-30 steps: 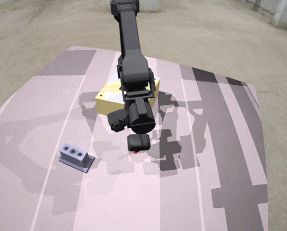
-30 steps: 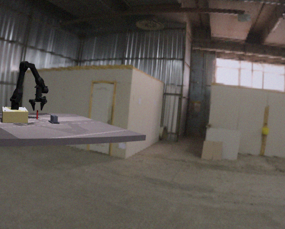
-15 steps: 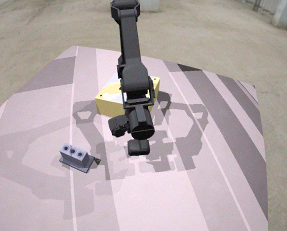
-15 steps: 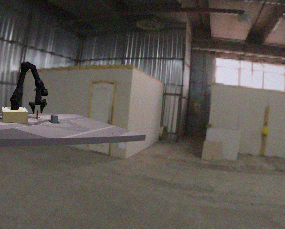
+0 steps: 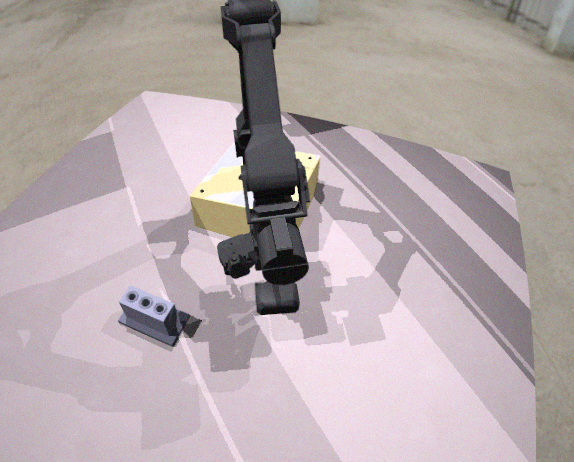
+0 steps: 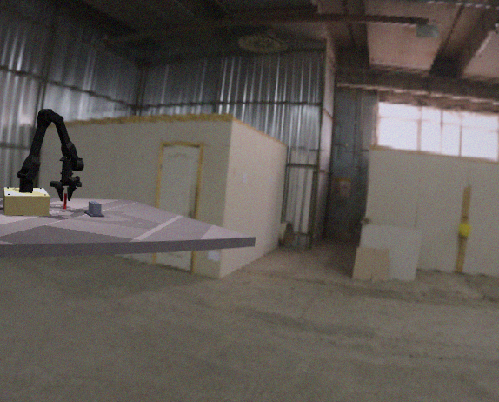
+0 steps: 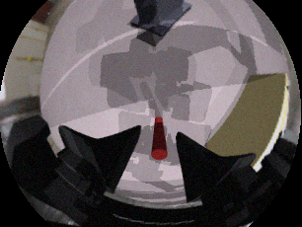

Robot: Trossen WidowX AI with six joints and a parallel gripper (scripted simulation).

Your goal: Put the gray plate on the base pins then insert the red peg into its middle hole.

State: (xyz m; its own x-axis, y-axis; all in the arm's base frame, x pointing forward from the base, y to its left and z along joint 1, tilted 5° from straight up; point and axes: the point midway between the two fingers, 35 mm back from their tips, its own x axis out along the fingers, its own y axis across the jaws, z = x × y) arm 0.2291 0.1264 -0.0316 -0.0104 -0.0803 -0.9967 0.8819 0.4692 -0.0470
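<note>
Now: gripper tip 120 mm short of the gray plate and 180 mm to the left of it. Round my gripper tip: base 120 mm ahead, 180 mm to the right, 30 mm below; red peg right at my gripper tip.
</note>
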